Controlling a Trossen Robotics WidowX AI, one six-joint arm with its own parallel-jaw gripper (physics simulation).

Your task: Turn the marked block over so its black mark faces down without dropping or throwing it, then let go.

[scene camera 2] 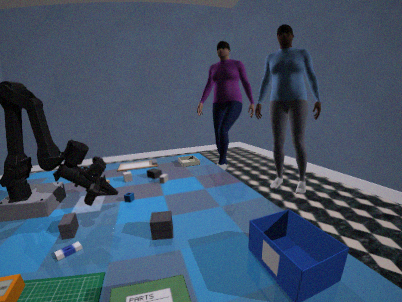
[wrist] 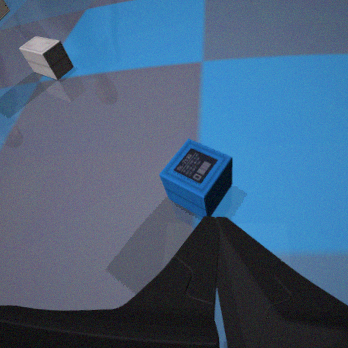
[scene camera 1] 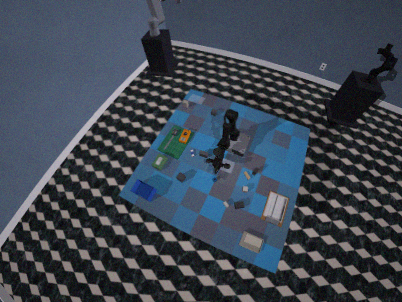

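Pixels of known places: gripper, between the fingertips: [scene camera 2: 117,193] [wrist: 213,227] [scene camera 1: 215,173]; arm's base, origin of its link: [scene camera 2: 20,197] [scene camera 1: 233,137].
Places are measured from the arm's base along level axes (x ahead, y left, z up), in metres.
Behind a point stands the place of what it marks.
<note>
The marked block is a small blue cube [scene camera 1: 215,179] @(x 0.391, y -0.073, z -0.036 m) [scene camera 2: 129,197] @(x 0.389, y -0.096, z -0.042 m) [wrist: 196,172] @(x 0.384, y -0.079, z -0.035 m). It stands flat on the checkered blue and grey surface, and its black mark faces up in the wrist view. My gripper [scene camera 1: 216,171] @(x 0.351, y -0.082, z -0.023 m) [scene camera 2: 116,192] @(x 0.351, y -0.082, z -0.023 m) [wrist: 213,227] @(x 0.351, y -0.082, z -0.023 m) is shut with nothing between its fingers. In the wrist view its tips point at the cube's near lower corner, overlapping the cube's edge slightly. In scene camera 2 the tips are beside the cube and a little above the surface. Whether they touch the cube is unclear.
A pale block [scene camera 2: 163,178] @(x 0.555, y 0.023, z -0.038 m) [wrist: 42,55] @(x 0.540, y 0.035, z -0.034 m) lies beyond the cube, near a dark block [scene camera 2: 154,173] @(x 0.537, y 0.107, z -0.034 m). Two dark blocks [scene camera 2: 161,225] @(x 0.430, y -0.363, z -0.020 m) [scene camera 2: 68,226] @(x 0.201, y -0.249, z -0.025 m), a white-blue cylinder [scene camera 2: 68,250] @(x 0.203, y -0.324, z -0.049 m) and an open blue bin [scene camera 1: 144,190] @(x 0.609, y -0.602, z -0.059 m) [scene camera 2: 324,270] @(x 0.599, y -0.669, z -0.009 m) stand on the other side.
</note>
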